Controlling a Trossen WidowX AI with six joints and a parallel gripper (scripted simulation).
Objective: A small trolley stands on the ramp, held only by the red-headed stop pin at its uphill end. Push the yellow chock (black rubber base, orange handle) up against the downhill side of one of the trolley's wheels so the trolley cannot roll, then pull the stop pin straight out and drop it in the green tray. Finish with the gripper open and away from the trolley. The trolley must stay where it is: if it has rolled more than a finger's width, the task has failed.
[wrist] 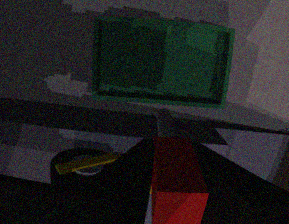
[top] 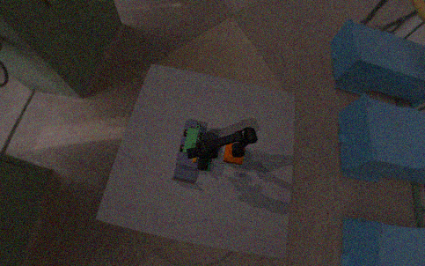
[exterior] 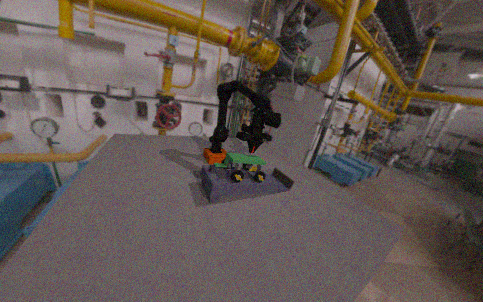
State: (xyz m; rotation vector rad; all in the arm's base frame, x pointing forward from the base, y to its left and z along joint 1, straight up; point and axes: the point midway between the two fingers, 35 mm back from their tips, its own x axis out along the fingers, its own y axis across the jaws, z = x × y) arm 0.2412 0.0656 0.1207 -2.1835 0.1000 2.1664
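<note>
My gripper tip is now 140 mm above the green tray and 20 mm past it. The rest, counted from my gripper tip: stop pin (right at my gripper tip); trolley (110 mm to the right, 90 mm ahead, 20 mm below); yellow chock (60 mm ahead, 50 mm below, 10 mm to the right).
</note>
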